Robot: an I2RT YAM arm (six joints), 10 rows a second.
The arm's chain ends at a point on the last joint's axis. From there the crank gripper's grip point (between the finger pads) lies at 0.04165 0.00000 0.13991 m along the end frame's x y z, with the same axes.
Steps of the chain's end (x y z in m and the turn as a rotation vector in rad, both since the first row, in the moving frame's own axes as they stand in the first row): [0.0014 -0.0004 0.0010 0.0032 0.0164 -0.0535]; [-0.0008 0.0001 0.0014 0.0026 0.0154 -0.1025]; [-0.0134 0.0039 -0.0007 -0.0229 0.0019 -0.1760]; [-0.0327 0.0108 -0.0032 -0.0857 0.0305 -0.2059]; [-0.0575 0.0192 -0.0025 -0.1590 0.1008 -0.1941]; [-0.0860 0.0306 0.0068 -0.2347 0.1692 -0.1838]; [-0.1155 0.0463 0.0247 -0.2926 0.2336 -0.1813]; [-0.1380 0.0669 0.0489 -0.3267 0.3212 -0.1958]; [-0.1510 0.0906 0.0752 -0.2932 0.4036 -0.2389]
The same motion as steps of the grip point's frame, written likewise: [0.0036 -0.0031 0.0003 0.0032 0.0164 -0.0535]; [0.0011 -0.0046 0.0007 0.0026 0.0154 -0.1025]; [-0.0135 -0.0002 -0.0007 -0.0229 0.0019 -0.1760]; [-0.0281 0.0137 -0.0047 -0.0857 0.0305 -0.2059]; [-0.0424 0.0315 -0.0085 -0.1590 0.1008 -0.1941]; [-0.0611 0.0523 -0.0050 -0.2347 0.1692 -0.1838]; [-0.0819 0.0744 0.0067 -0.2926 0.2336 -0.1813]; [-0.0934 0.0965 0.0230 -0.3267 0.3212 -0.1958]; [-0.0971 0.1111 0.0437 -0.2932 0.4036 -0.2389]
